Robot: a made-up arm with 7 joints.
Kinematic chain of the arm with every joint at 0, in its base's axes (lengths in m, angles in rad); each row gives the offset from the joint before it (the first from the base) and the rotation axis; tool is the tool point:
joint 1: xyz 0 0 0.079 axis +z
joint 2: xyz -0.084 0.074 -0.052 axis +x
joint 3: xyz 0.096 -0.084 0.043 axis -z
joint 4: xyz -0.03 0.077 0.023 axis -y
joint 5: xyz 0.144 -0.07 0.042 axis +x
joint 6: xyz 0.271 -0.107 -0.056 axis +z
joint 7: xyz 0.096 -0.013 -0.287 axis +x
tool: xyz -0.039 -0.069 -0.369
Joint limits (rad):
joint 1: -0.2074..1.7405
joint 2: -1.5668..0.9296
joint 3: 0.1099..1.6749
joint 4: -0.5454..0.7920
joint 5: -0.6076..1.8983
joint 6: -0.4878..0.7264
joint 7: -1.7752..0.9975
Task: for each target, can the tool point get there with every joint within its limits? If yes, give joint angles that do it. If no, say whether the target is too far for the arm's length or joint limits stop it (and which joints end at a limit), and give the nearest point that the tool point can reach.
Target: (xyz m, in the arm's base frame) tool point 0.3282 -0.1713 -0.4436
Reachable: yes | joints 1.0826 -0.3715 1.5122 -0.3241 0.9064 -0.2084 -1.3464
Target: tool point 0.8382 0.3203 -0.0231
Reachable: yes | joints 0.4603 -0.1217 0.9029 0.1263 1.6085 0.6172 -0.5046
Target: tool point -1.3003 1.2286 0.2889
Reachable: no: too far | nearest point -0.7154 0.6938 0.2102 | short by 0.796 m
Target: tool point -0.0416 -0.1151 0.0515
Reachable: no: joint limits stop it (at a limit: joint 1, joint 2, joint 3, joint 4, joint 6, joint 7) | nearest point -0.0662 -0.3886 0.0144 | short by 0.277 m
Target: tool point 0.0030 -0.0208 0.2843
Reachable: no: joint limits stop it (at a limit: joint 2, joint 6, joint 7) | nearest point 0.0280 -0.1941 0.5045 | short by 0.281 m
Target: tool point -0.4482 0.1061 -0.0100
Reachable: no: joint limits stop it (at a limit: joint 1, joint 3, joint 6, joint 7) | nearest point -0.5063 0.1213 -0.0158 | short by 0.060 m
